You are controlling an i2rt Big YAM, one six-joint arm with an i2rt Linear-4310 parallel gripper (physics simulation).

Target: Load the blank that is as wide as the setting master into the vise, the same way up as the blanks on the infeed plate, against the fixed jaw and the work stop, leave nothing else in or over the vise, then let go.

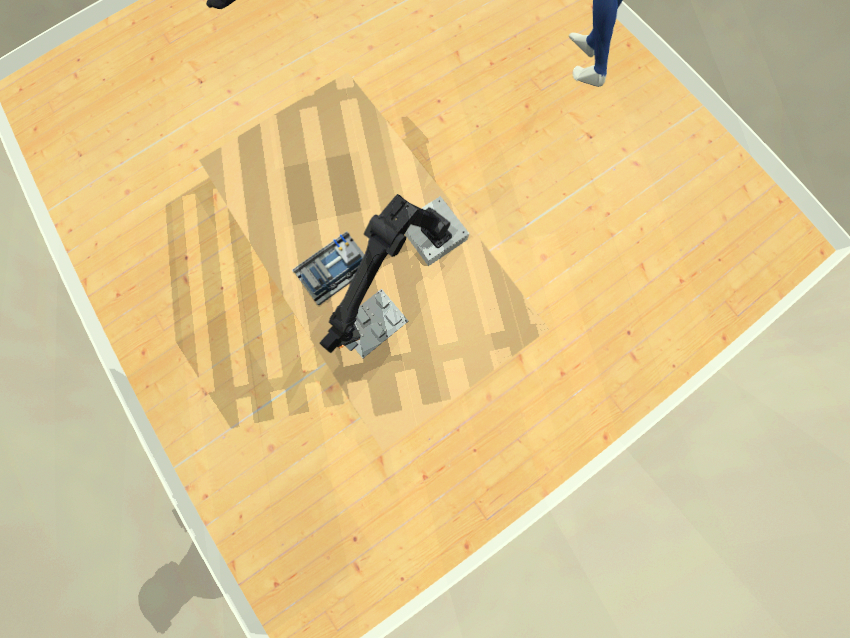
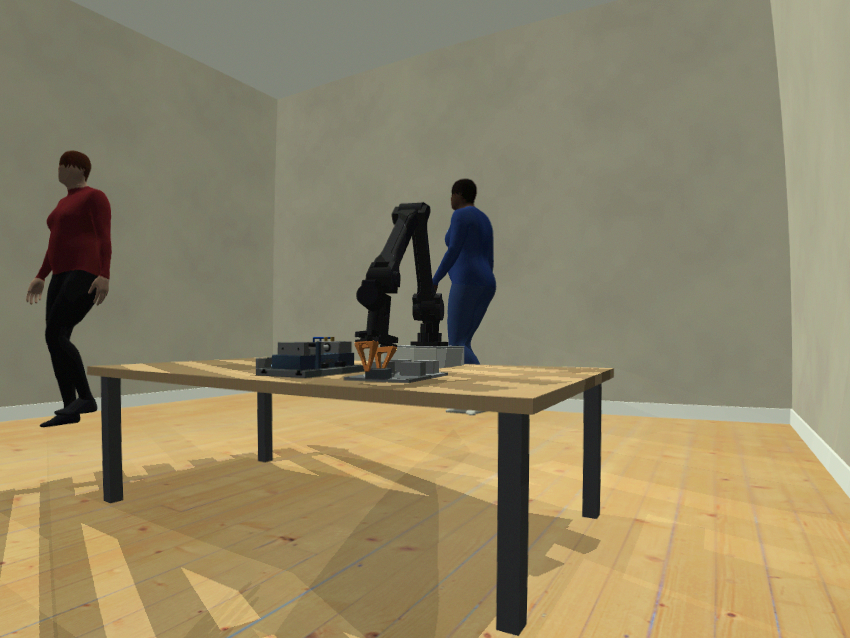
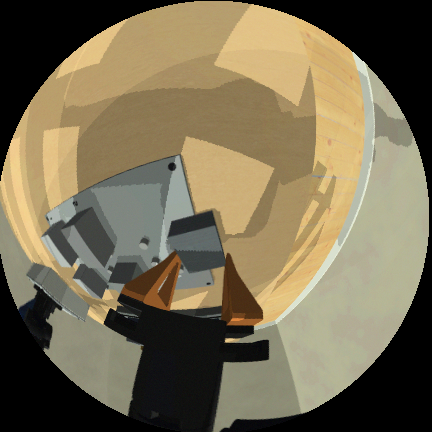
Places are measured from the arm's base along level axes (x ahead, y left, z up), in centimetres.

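Pixels of known places: gripper, fingertip midpoint: (image 1: 347, 340) (image 2: 373, 373) (image 3: 203, 253); arm's base at its link origin: (image 1: 436, 233) (image 2: 429, 345) (image 3: 47, 295).
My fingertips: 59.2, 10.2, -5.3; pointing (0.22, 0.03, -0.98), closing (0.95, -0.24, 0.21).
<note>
Ahead of a thing's pixels: the offset from my fingertips to its top centre, as dx, dy, dz.
My gripper (image 3: 203, 253) (image 2: 373, 357) (image 1: 330, 341) is down at the near corner of the grey infeed plate (image 3: 132, 197) (image 1: 378, 328) (image 2: 430, 375). Its orange fingers are shut on a dark-topped grey blank {-0.1, +1.3, +1.2} (image 3: 195, 238), which sits square between the fingertips at the plate's edge. Several other grey blanks lie on the plate, among them a large one {-12.9, +5.0, +2.2} (image 3: 86, 233) and a small one {-11.7, -4.0, +2.2} (image 3: 123, 271). The blue vise {-15.3, -29.7, +7.8} (image 1: 328, 266) (image 2: 309, 356) stands beside the plate, under the arm; I cannot make out what is in it.
The arm's base sits on a grey mount (image 1: 439, 232) behind the plate. The table edge (image 2: 411, 398) is close in front of the gripper. A person in red (image 2: 71, 275) walks at the left and a person in blue (image 2: 469, 267) (image 1: 597, 41) stands behind the arm.
</note>
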